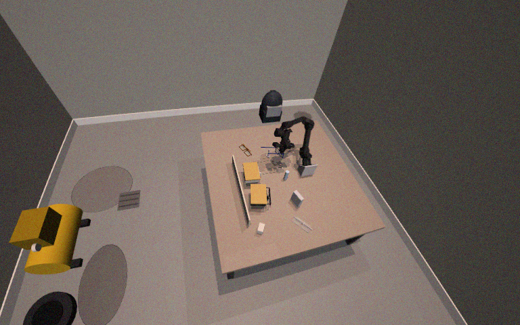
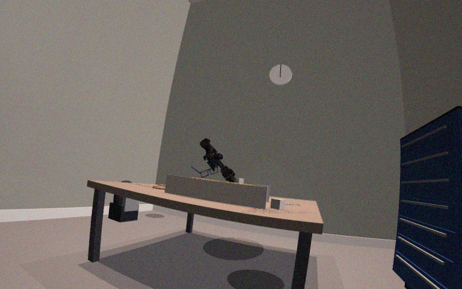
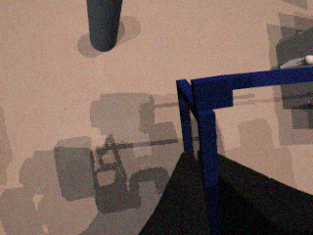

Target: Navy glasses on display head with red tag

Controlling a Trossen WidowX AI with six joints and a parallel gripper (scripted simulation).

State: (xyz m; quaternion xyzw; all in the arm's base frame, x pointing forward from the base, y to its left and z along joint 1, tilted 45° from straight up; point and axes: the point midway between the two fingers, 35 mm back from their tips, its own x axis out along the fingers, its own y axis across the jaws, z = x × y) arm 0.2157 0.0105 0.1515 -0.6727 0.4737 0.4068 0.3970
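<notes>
Now: the small blue cylinder 3 cm behind my gripper tip, 13 cm to the left of it and 12 cm below it. Also, from my gripper tip: grey box: 4 cm behind, 37 cm to the left, 12 cm below; long grey board: 38 cm ahead, 19 cm to the left, 12 cm below; upright peg: 5 cm ahead, 14 cm to the right, 15 cm below.
</notes>
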